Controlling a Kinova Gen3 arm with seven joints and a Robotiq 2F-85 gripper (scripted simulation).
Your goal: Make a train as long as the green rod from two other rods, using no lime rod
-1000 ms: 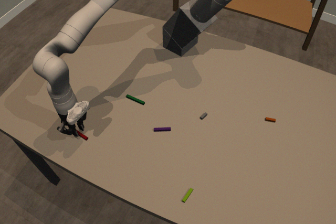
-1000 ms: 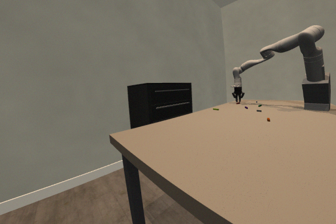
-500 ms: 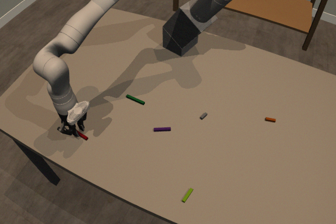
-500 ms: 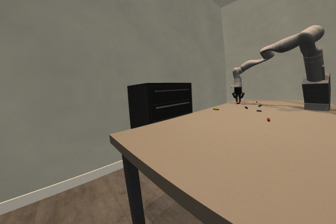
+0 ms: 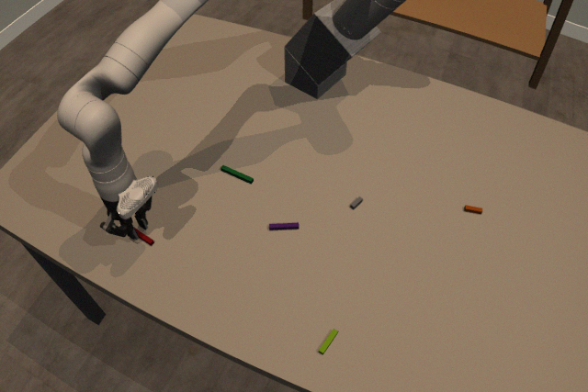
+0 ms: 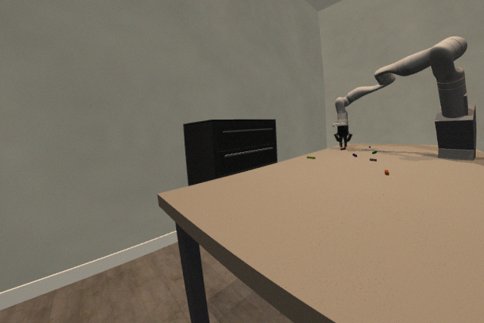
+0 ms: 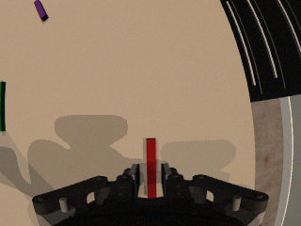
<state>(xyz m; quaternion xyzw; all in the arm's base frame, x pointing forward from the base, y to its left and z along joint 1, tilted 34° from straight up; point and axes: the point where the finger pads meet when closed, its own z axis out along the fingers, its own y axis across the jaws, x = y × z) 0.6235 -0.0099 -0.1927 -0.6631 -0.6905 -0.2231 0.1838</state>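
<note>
The red rod lies 30 mm below my hand. Round my hand: green rod (240 mm behind, 70 mm to the left, 30 mm below); blue rod (120 mm behind, 190 mm to the right, 30 mm below); purple rod (190 mm behind, 230 mm to the left, 30 mm below).
</note>
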